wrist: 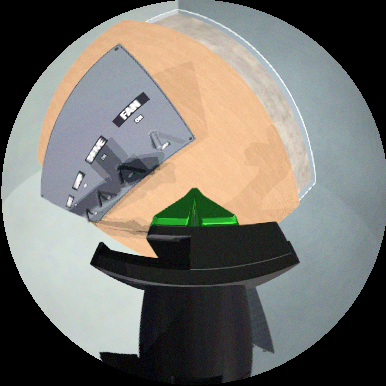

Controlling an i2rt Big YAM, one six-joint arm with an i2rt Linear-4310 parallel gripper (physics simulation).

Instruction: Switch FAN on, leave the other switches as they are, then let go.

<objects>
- gripper: 193, 191
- grey switch panel: 106, 121
</objects>
